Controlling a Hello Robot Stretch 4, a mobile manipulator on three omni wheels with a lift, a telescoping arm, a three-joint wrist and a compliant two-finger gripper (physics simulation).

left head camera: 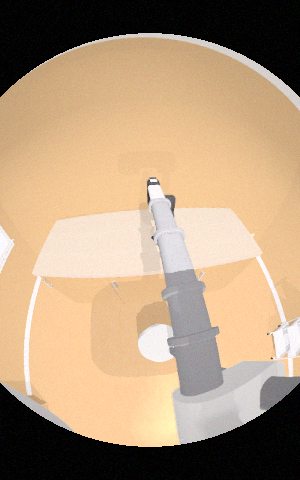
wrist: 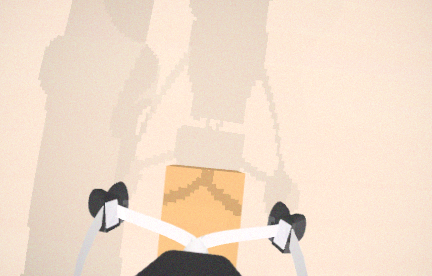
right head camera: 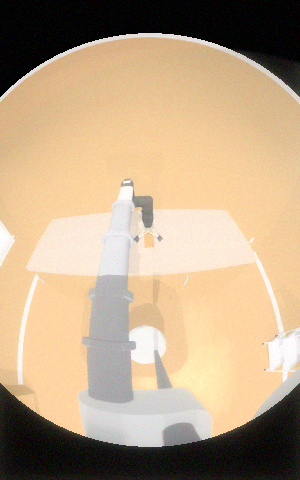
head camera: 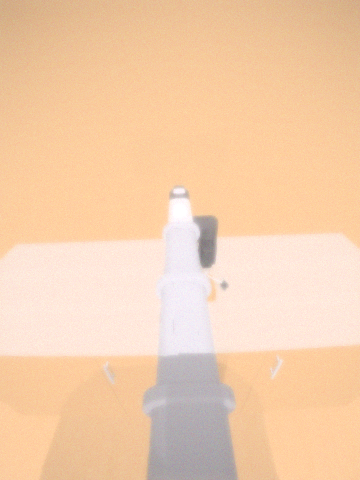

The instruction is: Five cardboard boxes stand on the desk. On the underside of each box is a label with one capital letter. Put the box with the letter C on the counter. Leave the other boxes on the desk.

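Frame: origin at the robot's base, x ahead, y left, z up, level; centimetres.
Seen in the pictures: gripper, fingertip midpoint: (wrist: 198, 209) (right head camera: 148, 240); robot's base at its link origin: (left head camera: 157, 341) (right head camera: 145, 343).
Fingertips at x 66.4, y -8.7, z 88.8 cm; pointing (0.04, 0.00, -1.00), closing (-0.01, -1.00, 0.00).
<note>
Offsets run from my fingertips to a thing's top centre. "*": to the spot under its first point. Level surfaces: height alone.
An orange-brown cardboard box @(dy -0.2, dx -0.7, dz +4.5 cm) (head camera: 212, 291) (right head camera: 149, 243) (wrist: 222, 187) rests on the pale counter top @(dz -0.5 cm) (head camera: 75, 300) (left head camera: 90, 245) (right head camera: 200, 240) (wrist: 360, 125). Its underside and any letter are hidden. My gripper (right head camera: 148, 238) (wrist: 198, 209) is open above and around the box, with one fingertip well out to each side and a gap between each fingertip and the box. In the head camera view the arm covers part of the box and gripper. In the left head view the arm hides the box. The desk and the other four boxes cannot be made out in these views.
My telescoping arm (head camera: 187, 320) (left head camera: 172, 255) (right head camera: 115, 255) reaches across the counter top. A white round object (left head camera: 155, 342) (right head camera: 147, 345) stands on the near side. White furniture parts @(* dy -138.8, dx -128.6, dz -51.0 cm) (left head camera: 289, 340) (right head camera: 285, 352) show at the right, and another white object @(* dy +188.5, dx +12.3, dz -5.7 cm) (left head camera: 4, 247) (right head camera: 4, 245) at the left edge.
</note>
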